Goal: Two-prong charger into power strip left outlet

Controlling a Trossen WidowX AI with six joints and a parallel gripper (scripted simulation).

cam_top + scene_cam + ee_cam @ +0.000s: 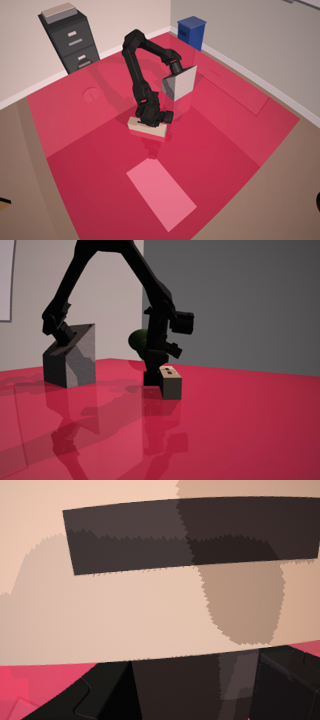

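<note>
Now: gripper tip 1 cm short of the charger, 1 cm to the right of it and 1 cm below it.
</note>
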